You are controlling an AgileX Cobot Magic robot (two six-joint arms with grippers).
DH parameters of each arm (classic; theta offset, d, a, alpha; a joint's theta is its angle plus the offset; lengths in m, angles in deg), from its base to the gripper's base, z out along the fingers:
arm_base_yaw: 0 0.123 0 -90
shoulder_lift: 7.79 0 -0.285 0
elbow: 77.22 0 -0.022 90
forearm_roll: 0 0.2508 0 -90
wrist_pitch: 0 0 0.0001 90
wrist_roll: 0 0.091 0 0
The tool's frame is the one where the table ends.
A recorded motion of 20 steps. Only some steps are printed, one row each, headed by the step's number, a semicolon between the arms.
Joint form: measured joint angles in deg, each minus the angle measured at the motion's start. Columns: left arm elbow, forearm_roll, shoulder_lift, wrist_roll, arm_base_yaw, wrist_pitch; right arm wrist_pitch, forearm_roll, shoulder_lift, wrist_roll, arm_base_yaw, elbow.
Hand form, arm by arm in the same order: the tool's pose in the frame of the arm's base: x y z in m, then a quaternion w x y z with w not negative. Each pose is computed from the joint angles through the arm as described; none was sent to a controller.
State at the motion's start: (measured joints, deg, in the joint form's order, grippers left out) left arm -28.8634 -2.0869 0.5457 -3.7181 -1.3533 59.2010; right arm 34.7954 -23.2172 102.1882 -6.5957 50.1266 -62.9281
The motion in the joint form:
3: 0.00 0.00 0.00 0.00 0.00 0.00; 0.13 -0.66 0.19 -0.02 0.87 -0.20
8: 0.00 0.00 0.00 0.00 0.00 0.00; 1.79 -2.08 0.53 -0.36 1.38 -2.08
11: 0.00 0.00 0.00 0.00 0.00 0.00; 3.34 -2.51 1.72 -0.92 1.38 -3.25
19: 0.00 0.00 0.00 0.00 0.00 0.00; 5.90 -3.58 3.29 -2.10 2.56 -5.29
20: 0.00 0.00 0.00 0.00 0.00 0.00; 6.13 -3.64 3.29 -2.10 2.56 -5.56
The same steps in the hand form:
3: -0.0027 -0.0028 0.2806 0.52930 -0.01709 0.84724 -0.04166; 0.2384 0.2608 0.1861 0.21921 -0.59110 0.77313 -0.06947
8: -0.0027 -0.0028 0.2806 0.52930 -0.01709 0.84724 -0.04166; 0.2408 0.2655 0.1921 0.22281 -0.59922 0.76461 -0.08160
11: -0.0027 -0.0028 0.2806 0.52930 -0.01709 0.84724 -0.04166; 0.2438 0.2673 0.1894 0.21183 -0.60396 0.76282 -0.09202
19: -0.0027 -0.0028 0.2806 0.52930 -0.01709 0.84724 -0.04166; 0.2434 0.2751 0.1879 0.19930 -0.62121 0.75004 -0.10872
20: -0.0027 -0.0028 0.2806 0.52930 -0.01709 0.84724 -0.04166; 0.2439 0.2755 0.1890 0.19999 -0.62075 0.75011 -0.10957

